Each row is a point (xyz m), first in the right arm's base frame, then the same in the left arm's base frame.
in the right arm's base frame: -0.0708 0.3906 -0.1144
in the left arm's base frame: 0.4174 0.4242 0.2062
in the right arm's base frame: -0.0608 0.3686 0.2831
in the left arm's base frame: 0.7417 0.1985 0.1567
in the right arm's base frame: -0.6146 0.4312 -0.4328
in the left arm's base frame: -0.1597 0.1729 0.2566
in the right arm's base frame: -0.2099 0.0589 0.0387
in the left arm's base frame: 0.4436 0.2417 -0.1385
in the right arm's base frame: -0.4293 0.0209 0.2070
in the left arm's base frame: 0.4468 -0.0320 -0.1932
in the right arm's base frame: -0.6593 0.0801 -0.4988
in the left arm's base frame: -0.2542 0.1970 -0.0900
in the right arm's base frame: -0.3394 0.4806 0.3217
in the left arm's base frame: 0.6120 -0.0551 0.2593
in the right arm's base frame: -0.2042 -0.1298 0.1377
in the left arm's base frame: 0.5184 0.1990 -0.3335
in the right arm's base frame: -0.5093 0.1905 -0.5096
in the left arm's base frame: -0.1691 0.3174 0.0243
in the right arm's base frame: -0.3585 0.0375 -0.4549
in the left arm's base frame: -0.0421 0.4155 -0.1287
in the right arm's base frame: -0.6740 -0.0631 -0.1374
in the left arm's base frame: 0.0212 -0.0200 -0.2584
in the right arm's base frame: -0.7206 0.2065 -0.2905
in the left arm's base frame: -0.1179 0.0170 0.0201
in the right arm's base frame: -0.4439 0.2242 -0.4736
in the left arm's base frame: -0.0999 0.3467 0.0569
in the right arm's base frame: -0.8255 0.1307 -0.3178
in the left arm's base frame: -0.2054 -0.0467 -0.0560
